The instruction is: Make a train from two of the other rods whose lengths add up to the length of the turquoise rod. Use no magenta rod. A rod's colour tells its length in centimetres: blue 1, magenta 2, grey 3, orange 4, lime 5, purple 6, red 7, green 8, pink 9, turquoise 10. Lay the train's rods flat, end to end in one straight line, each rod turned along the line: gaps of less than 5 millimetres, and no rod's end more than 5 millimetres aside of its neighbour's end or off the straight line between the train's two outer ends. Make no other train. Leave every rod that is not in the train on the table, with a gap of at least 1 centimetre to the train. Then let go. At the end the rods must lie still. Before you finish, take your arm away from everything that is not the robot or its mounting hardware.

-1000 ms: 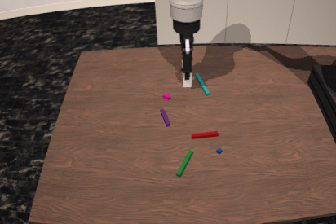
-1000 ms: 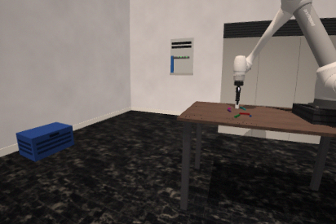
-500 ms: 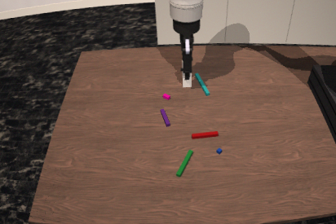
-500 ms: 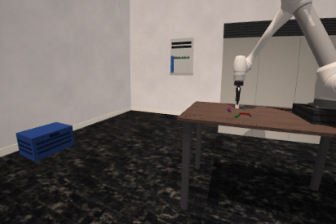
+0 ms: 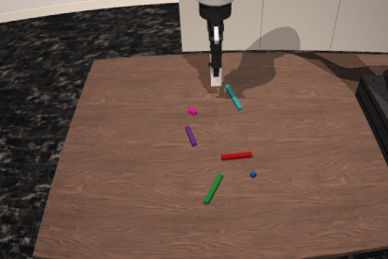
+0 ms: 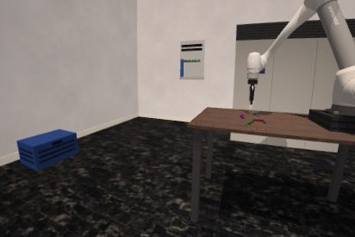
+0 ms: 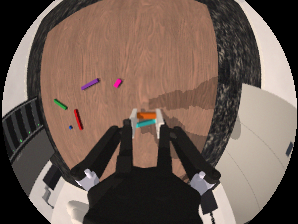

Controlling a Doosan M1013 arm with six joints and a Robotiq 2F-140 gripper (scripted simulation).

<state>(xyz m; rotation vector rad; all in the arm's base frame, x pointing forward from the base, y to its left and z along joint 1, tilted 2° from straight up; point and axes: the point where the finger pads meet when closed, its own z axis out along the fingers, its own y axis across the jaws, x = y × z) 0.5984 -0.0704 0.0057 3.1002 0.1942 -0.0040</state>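
Now: the red rod 70 mm behind my hand, 220 mm to the left of it and 80 mm below it. From my hand the other things lie so: turquoise rod 50 mm behind, 10 mm to the left, 80 mm below; magenta rod 50 mm ahead, 80 mm to the left, 80 mm below; orange rod 30 mm below.
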